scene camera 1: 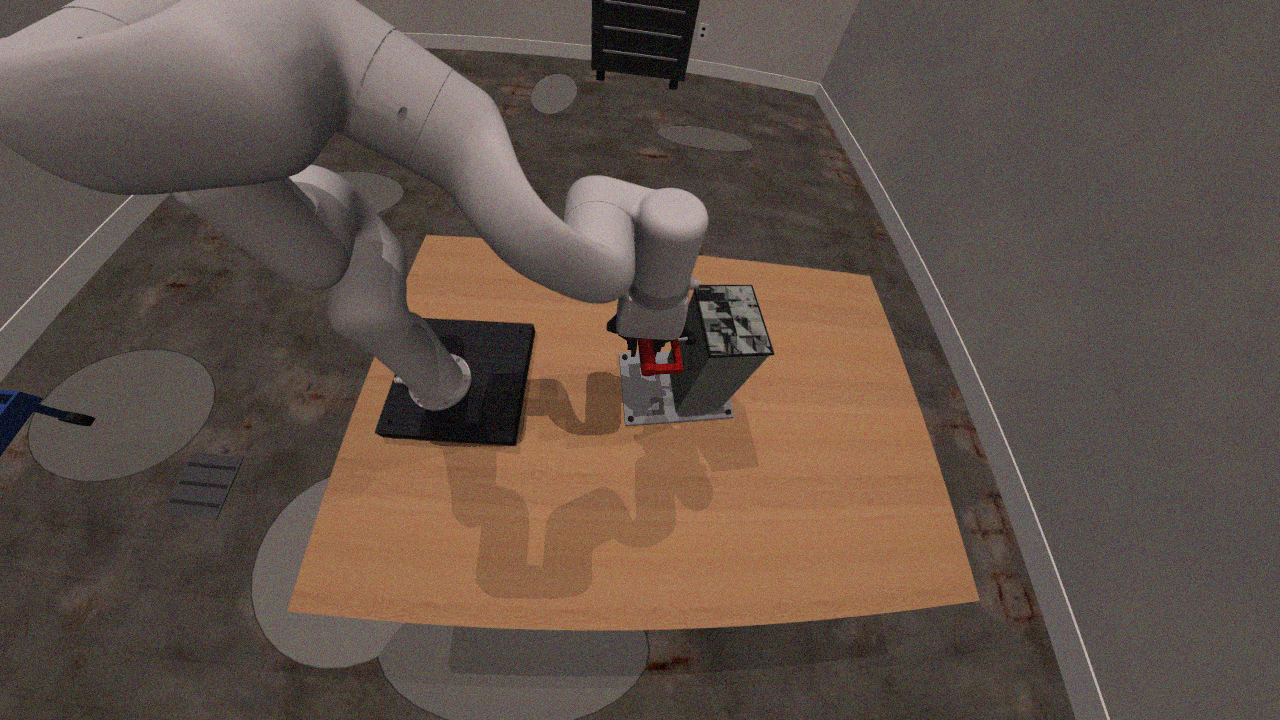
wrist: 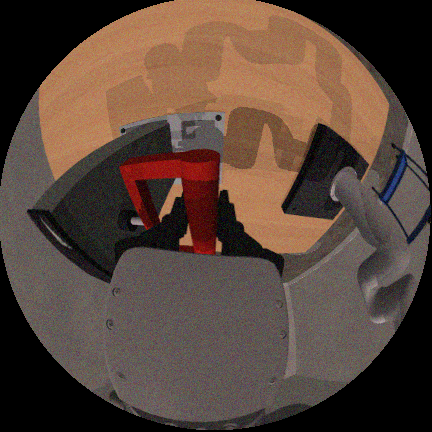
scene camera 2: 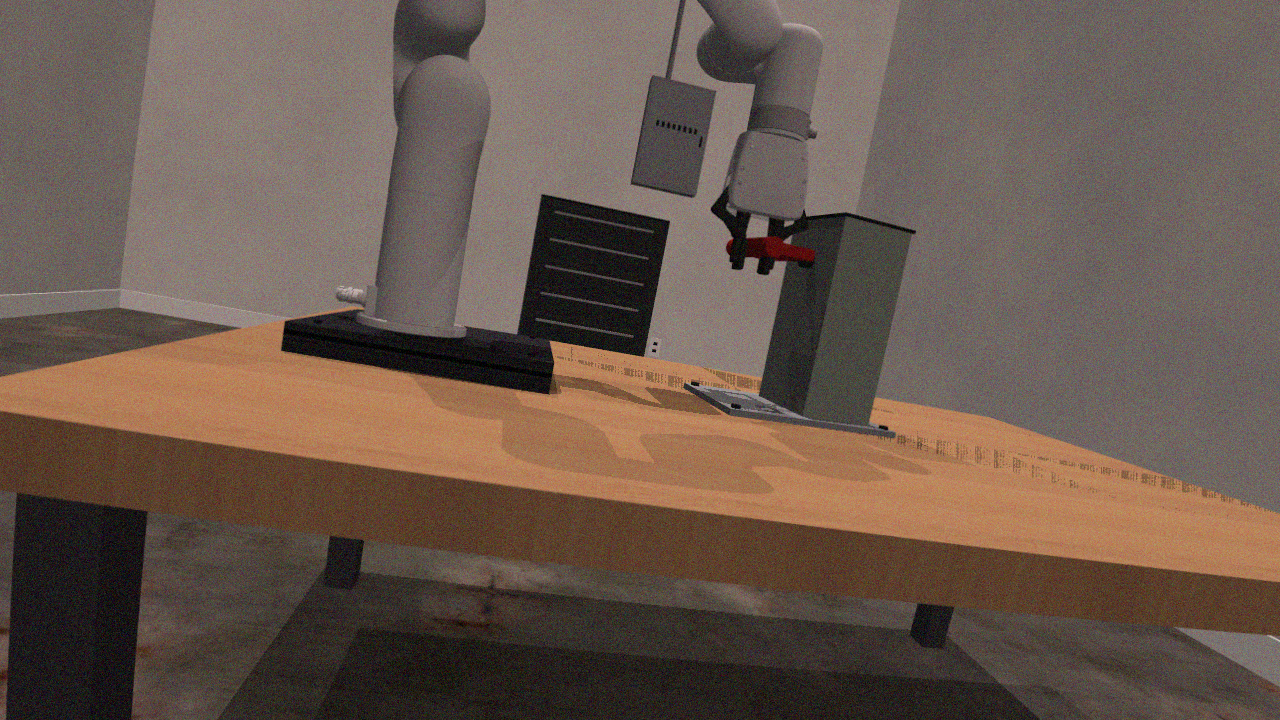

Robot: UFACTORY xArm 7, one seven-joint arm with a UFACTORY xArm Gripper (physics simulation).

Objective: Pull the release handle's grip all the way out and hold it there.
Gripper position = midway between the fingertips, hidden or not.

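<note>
There's a grey base plate (wrist: 191, 130) here, and then there's the gripper (scene camera 2: 749, 272). You'd also find the gripper in scene camera 1 (scene camera 1: 643, 350), and it's there in the wrist view (wrist: 204, 198) too.
</note>
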